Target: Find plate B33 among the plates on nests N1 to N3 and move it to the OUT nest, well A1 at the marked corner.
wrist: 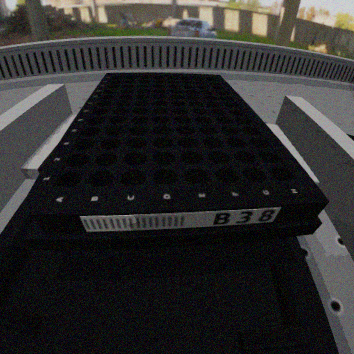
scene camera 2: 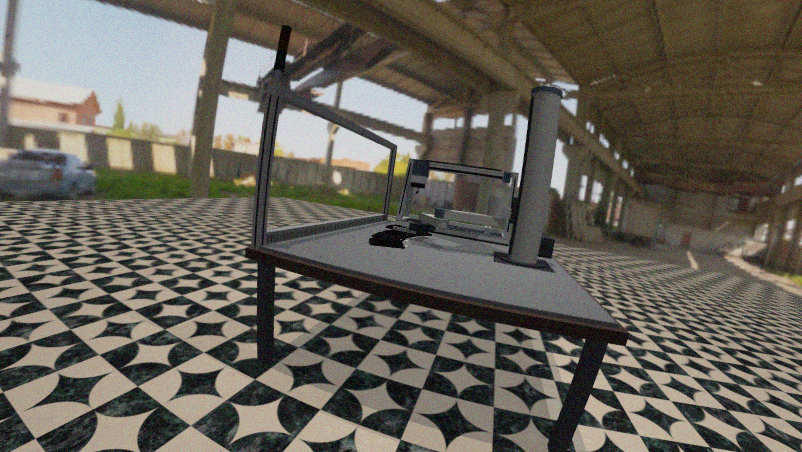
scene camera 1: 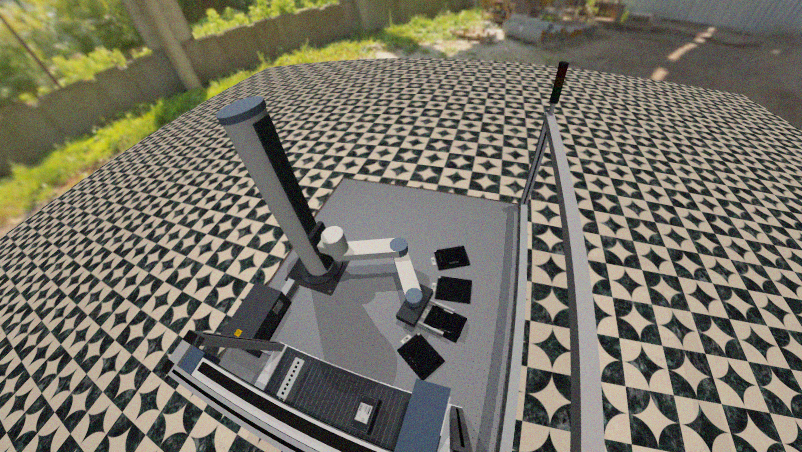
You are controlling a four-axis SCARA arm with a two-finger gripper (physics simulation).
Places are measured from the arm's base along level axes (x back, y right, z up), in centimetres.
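Where they show: gripper, between the fingertips: (wrist: 174,105) (scene camera 2: 398,227) (scene camera 1: 448,322); arm's base, origin of its link: (scene camera 2: 521,263) (scene camera 1: 321,265).
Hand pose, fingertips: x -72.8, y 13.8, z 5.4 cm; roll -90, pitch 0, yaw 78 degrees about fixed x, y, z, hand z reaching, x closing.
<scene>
Each offset is from my fingertips to the centre of the thing. "pt": to the spot under its first point. Level surfaces: height alone.
My gripper (scene camera 1: 447,323) (wrist: 174,105) is shut on a black well plate labelled B38 {dx +0.3, dy -0.3, dz -0.6 cm} (scene camera 1: 444,318) (wrist: 162,150). In the wrist view its pads meet the plate's left and right edges. The label faces the camera, with row 1 and letters A to H above it. The plate is level, a little above a dark nest {dx +1.9, dy -1.1, dz -3.2 cm} (wrist: 165,295). In scene camera 1 other dark plates or nests stand in an arc: one {dx +1.4, dy -18.2, dz -3.2 cm} (scene camera 1: 453,289) and another {dx +6.1, dy -36.1, dz -2.2 cm} (scene camera 1: 452,257) beyond the gripper, and one {dx +8.0, dy +16.0, dz -2.2 cm} (scene camera 1: 421,355) nearer the conveyor. Their labels, plate B33 and the OUT nest's marked corner cannot be made out.
The arm column (scene camera 1: 275,196) (scene camera 2: 538,179) stands on the table {dz -4.1 cm} (scene camera 1: 415,204) (scene camera 2: 449,280). A dark box {pt dx +82.1, dy +25.8, dz +7.4 cm} (scene camera 1: 255,314) is beside it. A conveyor {pt dx +37.8, dy +37.7, dz +0.8 cm} (scene camera 1: 331,381) with a gantry crosses the near end. A framed fence (scene camera 1: 567,224) (scene camera 2: 263,168) with a signal tower {dx -29.6, dy -84.3, dz +72.2 cm} (scene camera 1: 559,82) (scene camera 2: 283,47) lines one side.
</scene>
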